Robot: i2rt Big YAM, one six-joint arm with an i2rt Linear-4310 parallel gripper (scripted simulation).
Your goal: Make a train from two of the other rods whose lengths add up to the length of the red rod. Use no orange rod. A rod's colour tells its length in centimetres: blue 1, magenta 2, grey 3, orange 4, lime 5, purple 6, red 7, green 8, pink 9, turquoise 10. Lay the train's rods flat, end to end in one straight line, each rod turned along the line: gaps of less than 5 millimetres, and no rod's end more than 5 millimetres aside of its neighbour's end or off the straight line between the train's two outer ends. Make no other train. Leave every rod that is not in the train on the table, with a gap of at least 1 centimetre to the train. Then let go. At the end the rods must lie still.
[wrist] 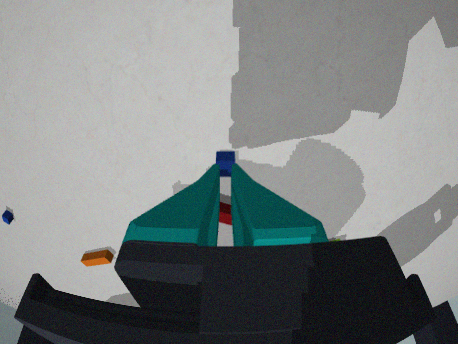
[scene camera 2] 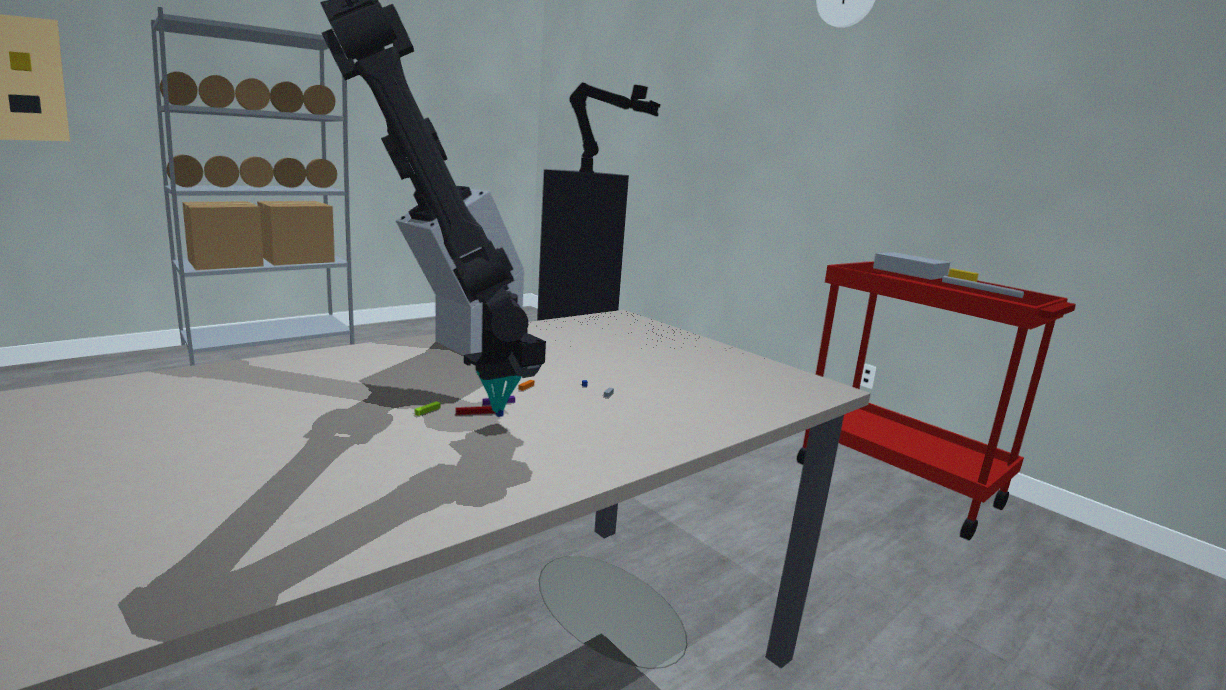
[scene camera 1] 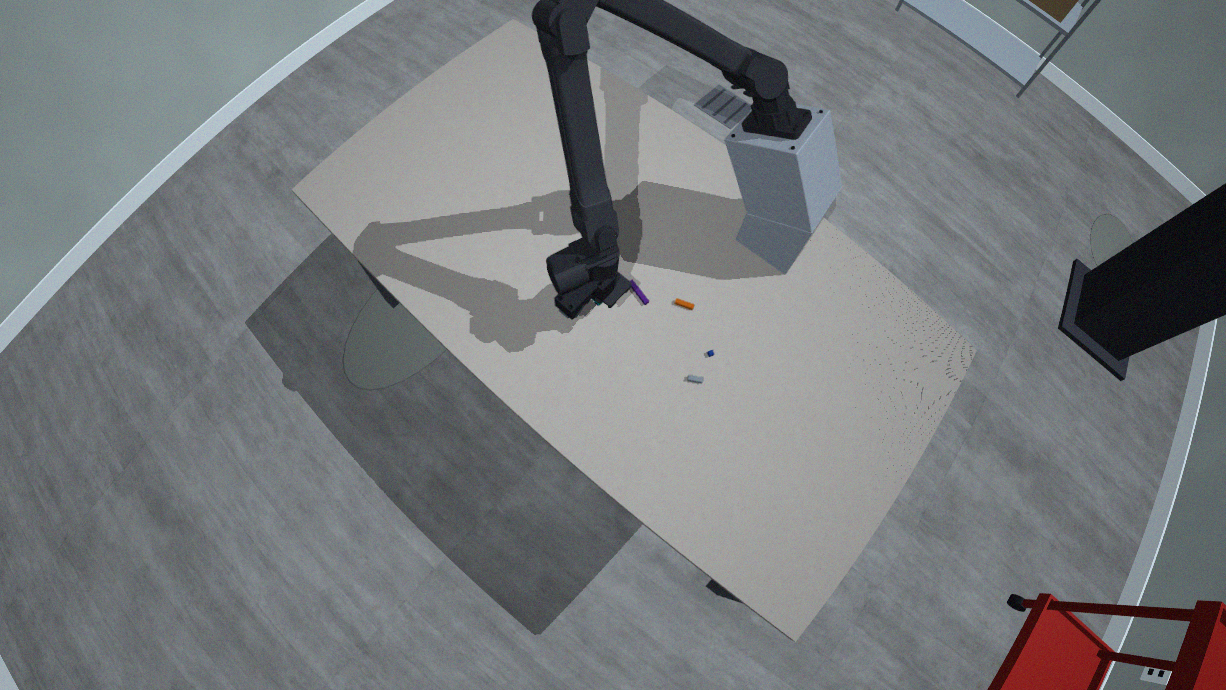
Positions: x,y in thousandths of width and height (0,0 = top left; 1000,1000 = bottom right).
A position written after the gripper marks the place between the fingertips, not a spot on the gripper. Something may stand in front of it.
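Observation:
Gripper (scene camera 2: 406,596), visible. Same gripper (wrist: 492,504), visible too.

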